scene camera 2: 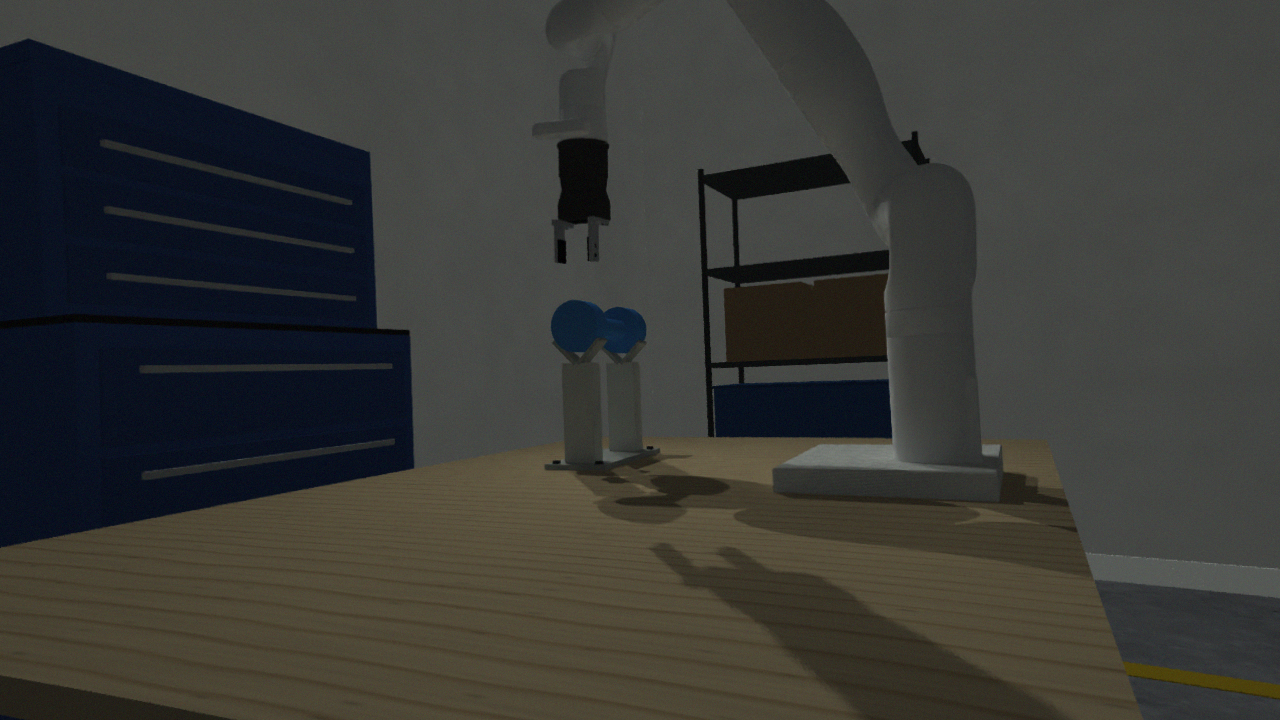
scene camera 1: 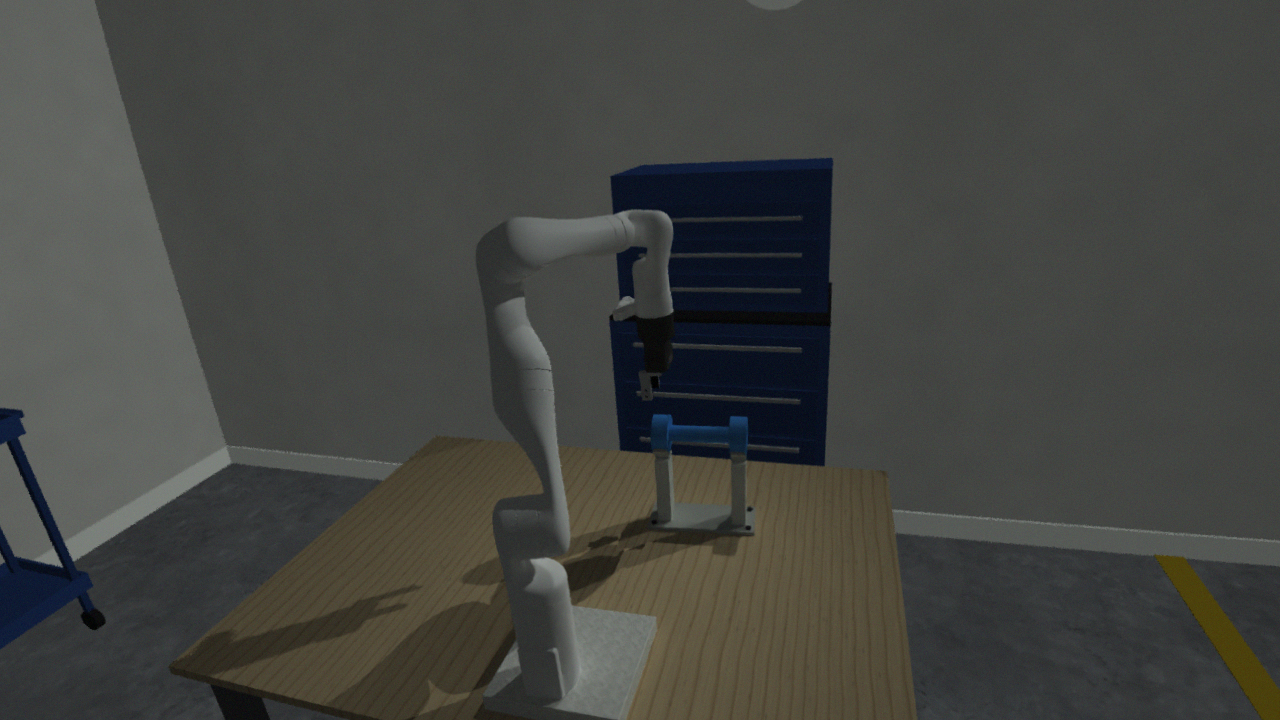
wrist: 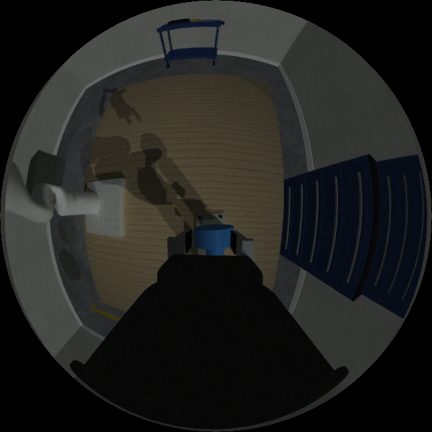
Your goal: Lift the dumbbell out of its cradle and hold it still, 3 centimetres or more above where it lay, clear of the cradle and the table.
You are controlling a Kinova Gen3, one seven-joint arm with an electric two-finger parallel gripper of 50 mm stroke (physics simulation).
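Seen in the pictures: gripper, fingertip midpoint: [scene camera 2: 576,262] [scene camera 1: 651,393]; arm's base, origin of the base link: [scene camera 2: 936,458] [scene camera 1: 552,675].
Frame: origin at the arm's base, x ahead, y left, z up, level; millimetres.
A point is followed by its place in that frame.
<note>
The blue dumbbell [scene camera 1: 700,434] @(x 488, y -192, z 193 mm) [scene camera 2: 577,325] @(x 498, y -89, z 186 mm) [wrist: 214,237] lies level in its cradle, an end disc over each post. The pale grey cradle [scene camera 1: 738,492] @(x 479, y -271, z 61 mm) [scene camera 2: 582,411] @(x 496, y -91, z 56 mm) has two posts with V-shaped tops on a flat base plate on the wooden table [scene camera 1: 805,573] @(x 339, y -410, z -31 mm) [scene camera 2: 447,573] @(x 330, y 474, z -31 mm) [wrist: 225,130]. My gripper [scene camera 1: 648,394] @(x 495, y -89, z 283 mm) [scene camera 2: 577,257] @(x 495, y -89, z 283 mm) [wrist: 210,237] is open and empty, pointing down. It hangs above the dumbbell, near its left end in scene camera 1, with a gap below the fingertips. In the wrist view one end disc shows between the fingers, below them; the far end is hidden by the gripper body.
A blue drawer cabinet [scene camera 1: 725,192] [scene camera 2: 223,201] [wrist: 346,220] stands behind the table on the cradle side. The arm's white base block [scene camera 1: 617,644] @(x 79, y -90, z 1 mm) [scene camera 2: 859,479] @(x 76, y 91, z -13 mm) [wrist: 112,210] sits on the table. A dark shelf rack [scene camera 2: 705,268] and a blue cart [scene camera 1: 26,600] [wrist: 190,53] stand farther off.
</note>
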